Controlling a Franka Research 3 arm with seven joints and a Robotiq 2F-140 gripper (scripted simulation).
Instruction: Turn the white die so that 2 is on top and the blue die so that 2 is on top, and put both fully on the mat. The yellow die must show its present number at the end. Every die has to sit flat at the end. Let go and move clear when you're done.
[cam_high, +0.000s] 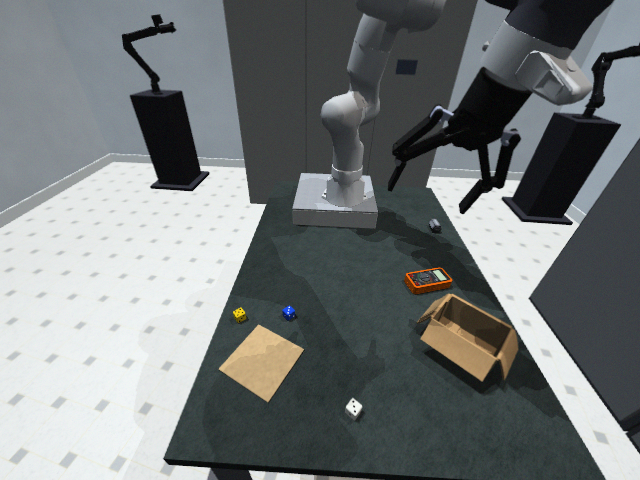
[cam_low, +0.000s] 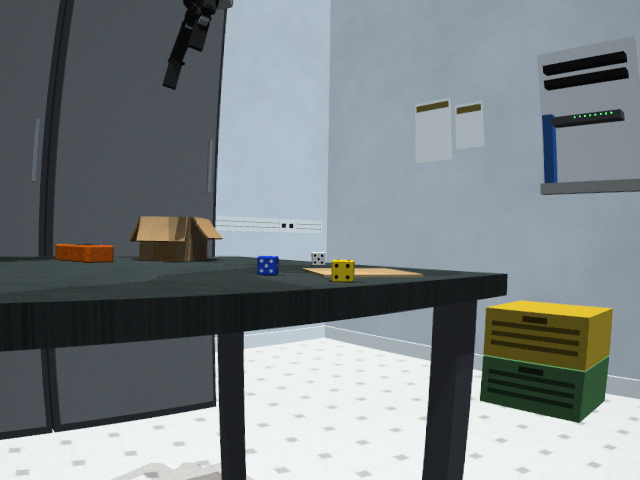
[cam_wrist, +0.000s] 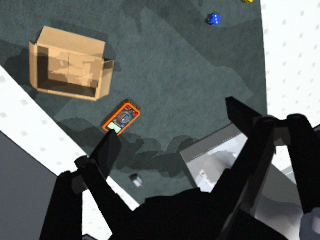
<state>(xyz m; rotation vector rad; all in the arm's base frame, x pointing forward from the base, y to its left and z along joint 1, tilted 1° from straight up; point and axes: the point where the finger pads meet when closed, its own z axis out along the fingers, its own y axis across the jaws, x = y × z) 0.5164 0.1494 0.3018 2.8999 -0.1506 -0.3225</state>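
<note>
Now: the yellow die 41 cm to the right of my hand, 36 cm below it and 5 cm ahead of it. From my hand the other things lie so: orange multimeter 36 cm below, 14 cm behind, 12 cm to the left; cardboard box 33 cm below, 16 cm to the left, 7 cm ahead; white die 36 cm below, 25 cm ahead, 11 cm to the right.
</note>
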